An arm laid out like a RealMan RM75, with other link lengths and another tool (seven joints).
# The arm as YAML. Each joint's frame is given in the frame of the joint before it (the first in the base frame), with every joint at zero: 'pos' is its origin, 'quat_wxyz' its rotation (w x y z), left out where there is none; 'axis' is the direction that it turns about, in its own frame. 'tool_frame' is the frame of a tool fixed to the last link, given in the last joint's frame.
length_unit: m
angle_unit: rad
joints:
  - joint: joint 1
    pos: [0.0, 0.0, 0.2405]
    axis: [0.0, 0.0, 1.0]
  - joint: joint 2
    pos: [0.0, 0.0, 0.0]
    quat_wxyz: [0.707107, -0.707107, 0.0, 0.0]
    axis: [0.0, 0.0, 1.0]
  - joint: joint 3
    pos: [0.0, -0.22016, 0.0]
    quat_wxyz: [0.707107, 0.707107, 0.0, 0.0]
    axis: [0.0, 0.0, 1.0]
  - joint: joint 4
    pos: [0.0, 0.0, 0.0]
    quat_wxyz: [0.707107, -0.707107, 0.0, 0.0]
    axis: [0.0, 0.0, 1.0]
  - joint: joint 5
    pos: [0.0, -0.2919, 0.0]
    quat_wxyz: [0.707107, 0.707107, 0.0, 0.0]
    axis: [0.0, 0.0, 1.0]
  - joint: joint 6
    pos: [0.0, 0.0, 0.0]
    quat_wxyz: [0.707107, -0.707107, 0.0, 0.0]
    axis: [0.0, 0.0, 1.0]
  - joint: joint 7
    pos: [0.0, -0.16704, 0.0]
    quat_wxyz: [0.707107, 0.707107, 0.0, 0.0]
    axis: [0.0, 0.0, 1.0]
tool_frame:
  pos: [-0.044, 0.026, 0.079]
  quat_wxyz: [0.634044, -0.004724, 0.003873, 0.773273]
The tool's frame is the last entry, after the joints.
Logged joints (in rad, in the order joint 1, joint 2, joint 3, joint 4, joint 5, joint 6, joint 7), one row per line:
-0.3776, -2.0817, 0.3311, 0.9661, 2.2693, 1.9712, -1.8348
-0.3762, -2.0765, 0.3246, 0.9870, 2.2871, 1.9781, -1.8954
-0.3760, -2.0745, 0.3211, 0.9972, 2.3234, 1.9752, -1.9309
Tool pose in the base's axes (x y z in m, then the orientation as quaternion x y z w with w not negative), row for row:
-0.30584, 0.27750, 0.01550, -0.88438, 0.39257, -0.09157, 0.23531
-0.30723, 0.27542, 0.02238, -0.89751, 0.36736, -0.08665, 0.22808
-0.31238, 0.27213, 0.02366, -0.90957, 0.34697, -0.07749, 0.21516
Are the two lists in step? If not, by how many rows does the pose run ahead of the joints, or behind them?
They are in step.
